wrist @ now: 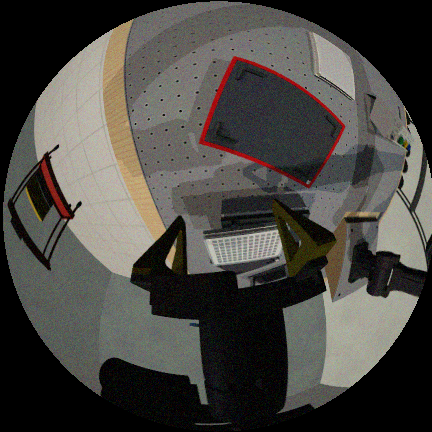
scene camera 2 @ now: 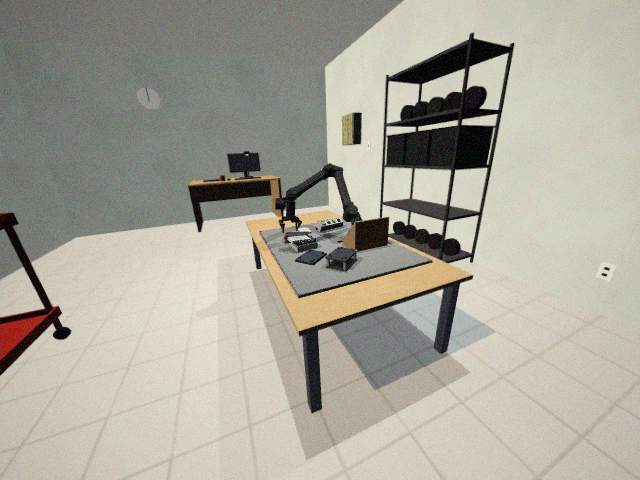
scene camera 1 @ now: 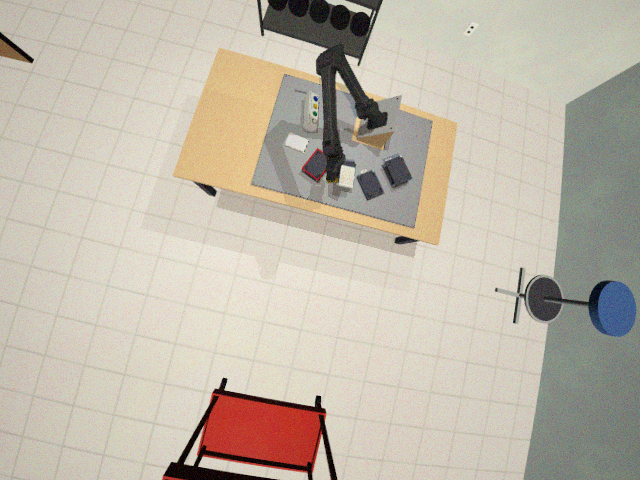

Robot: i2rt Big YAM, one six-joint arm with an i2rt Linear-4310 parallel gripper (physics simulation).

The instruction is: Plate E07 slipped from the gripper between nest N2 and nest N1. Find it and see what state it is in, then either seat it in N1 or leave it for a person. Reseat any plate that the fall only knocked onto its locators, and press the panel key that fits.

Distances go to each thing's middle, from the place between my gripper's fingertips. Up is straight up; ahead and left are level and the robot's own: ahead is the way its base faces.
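Relative to the red-framed dark plate (wrist: 275,122), my hand is 60 mm above, 70 mm past and 80 mm to the left of it. White plate (wrist: 327,66): 90 mm below my hand, 190 mm behind it, 230 mm to the right of it.
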